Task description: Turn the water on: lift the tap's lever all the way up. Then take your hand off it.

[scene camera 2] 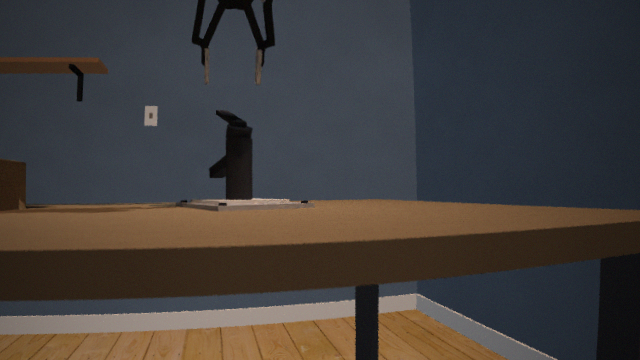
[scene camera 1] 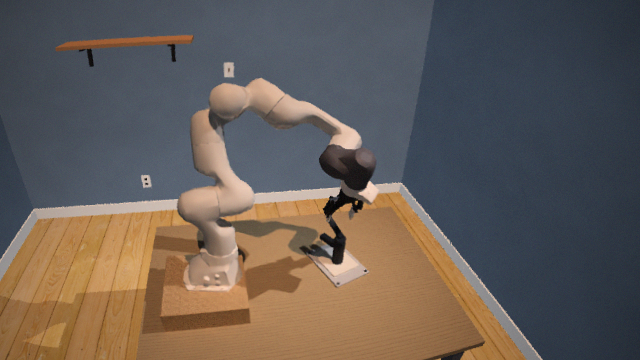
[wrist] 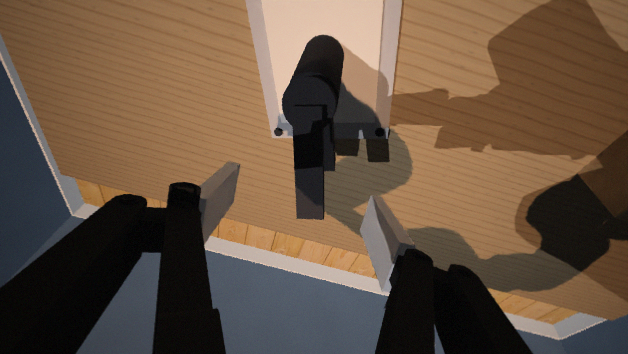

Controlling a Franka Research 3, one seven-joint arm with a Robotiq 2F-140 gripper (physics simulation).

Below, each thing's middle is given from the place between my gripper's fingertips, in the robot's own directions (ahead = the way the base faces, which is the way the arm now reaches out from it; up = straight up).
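So you can picture it, there's the black tap lever [wrist: 309, 103], and my hand is 80 mm above it, 10 mm short of it and 10 mm to the right of it. There's a pale base plate [scene camera 2: 303, 204] too, and that's 230 mm below my hand, 10 mm ahead of it and 20 mm to the right of it.
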